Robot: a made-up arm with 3 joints. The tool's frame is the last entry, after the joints. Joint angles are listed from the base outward. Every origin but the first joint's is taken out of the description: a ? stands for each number. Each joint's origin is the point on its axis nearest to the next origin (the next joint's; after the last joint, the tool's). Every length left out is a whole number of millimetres.
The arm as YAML. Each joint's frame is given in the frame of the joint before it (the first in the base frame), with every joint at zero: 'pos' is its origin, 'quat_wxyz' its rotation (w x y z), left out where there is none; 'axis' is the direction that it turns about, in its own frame. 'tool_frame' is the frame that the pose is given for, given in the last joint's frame.
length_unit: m
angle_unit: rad
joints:
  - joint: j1
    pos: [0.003, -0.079, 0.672]
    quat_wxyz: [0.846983, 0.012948, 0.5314, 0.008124]
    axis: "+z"
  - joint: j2
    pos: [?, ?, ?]
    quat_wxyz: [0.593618, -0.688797, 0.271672, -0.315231]
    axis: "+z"
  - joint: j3
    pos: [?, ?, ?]
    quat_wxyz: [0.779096, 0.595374, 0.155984, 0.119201]
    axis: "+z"
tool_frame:
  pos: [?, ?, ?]
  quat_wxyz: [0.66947, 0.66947, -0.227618, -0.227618]
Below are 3 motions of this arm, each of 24 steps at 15 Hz.
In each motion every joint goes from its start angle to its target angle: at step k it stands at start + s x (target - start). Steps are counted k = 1, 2, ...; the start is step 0. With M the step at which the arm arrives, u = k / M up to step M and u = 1 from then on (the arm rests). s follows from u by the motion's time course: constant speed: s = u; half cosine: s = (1 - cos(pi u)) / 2; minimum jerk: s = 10 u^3 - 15 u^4 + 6 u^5.
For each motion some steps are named. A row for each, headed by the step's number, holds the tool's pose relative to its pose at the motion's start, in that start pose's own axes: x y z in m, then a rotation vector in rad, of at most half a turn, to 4 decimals.
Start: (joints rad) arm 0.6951 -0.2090 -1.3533
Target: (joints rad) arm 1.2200 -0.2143 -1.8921
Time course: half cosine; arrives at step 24
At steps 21, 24:
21: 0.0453 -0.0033 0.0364 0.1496 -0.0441 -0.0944
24: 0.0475 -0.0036 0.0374 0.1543 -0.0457 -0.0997

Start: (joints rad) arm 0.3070 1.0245 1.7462
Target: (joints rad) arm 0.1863 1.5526 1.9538
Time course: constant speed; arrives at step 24
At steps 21, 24:
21: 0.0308 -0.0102 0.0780 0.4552 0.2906 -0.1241
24: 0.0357 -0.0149 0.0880 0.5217 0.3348 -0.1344

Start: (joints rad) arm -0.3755 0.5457 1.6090
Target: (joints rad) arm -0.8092 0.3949 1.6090
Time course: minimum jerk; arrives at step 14
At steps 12, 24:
12: -0.0197 0.0194 0.0243 0.1728 -0.3197 0.2381
24: -0.0202 0.0197 0.0248 0.1768 -0.3278 0.2432

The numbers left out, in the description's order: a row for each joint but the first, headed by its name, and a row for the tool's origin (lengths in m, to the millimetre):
j2: 0.035 0.111 0.0
j3: 0.099 -0.139 0.0
tool: -0.005 0.045 0.0

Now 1 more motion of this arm.
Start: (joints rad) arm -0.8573 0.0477 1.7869
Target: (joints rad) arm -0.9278 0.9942 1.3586
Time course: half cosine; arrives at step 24
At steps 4, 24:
4: 0.0067 0.0004 0.0087 0.0544 -0.0174 -0.0319
24: 0.0978 -0.0593 0.1097 0.7171 -0.2139 -0.6056

